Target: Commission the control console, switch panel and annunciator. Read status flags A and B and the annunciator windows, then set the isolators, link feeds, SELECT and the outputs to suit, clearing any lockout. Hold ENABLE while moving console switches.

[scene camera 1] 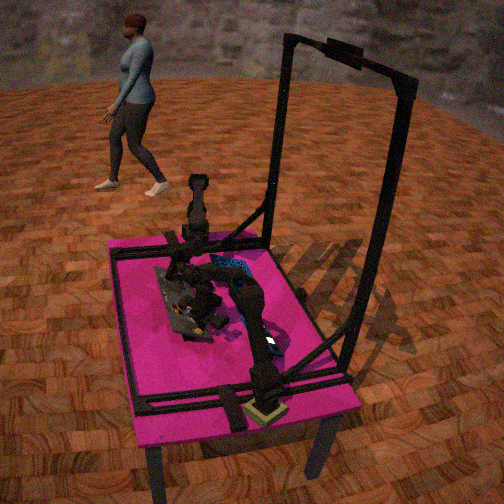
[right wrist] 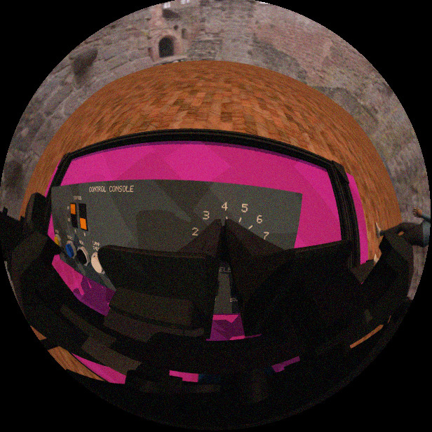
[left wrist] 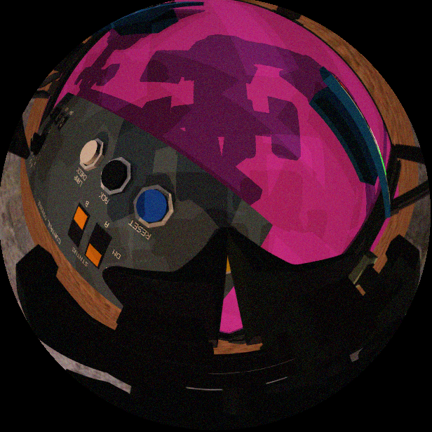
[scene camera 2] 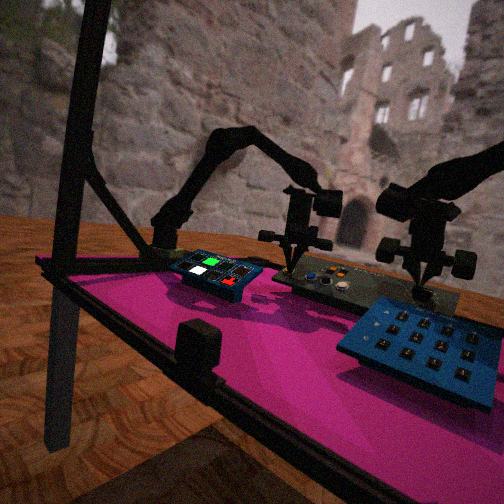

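The grey control console (scene camera 2: 370, 287) (scene camera 1: 175, 300) (left wrist: 181, 169) (right wrist: 160, 209) lies along the table's far side. My left gripper (scene camera 2: 291, 270) (left wrist: 225, 232) is shut. Its tips are down at the console's end beside the blue RESET button (left wrist: 152, 205), and a yellow sliver shows under them. Status flag A (left wrist: 95, 245) shows orange in its lower half, flag B (left wrist: 78, 223) in its upper half. My right gripper (scene camera 2: 422, 289) (right wrist: 222, 224) is shut, with its tips down on the SELECT knob, which they hide. The blue switch panel (scene camera 2: 425, 350) (scene camera 1: 230, 263) and the annunciator (scene camera 2: 215, 272) lie nearer the camera.
The annunciator shows green, white and red lit windows. The black ACK button (left wrist: 114, 174) and a cream lamp-check button (left wrist: 90, 153) sit beside RESET. A black frame (scene camera 1: 395, 200) rims the pink table (scene camera 2: 280, 365). A person (scene camera 1: 132, 100) walks on the floor beyond.
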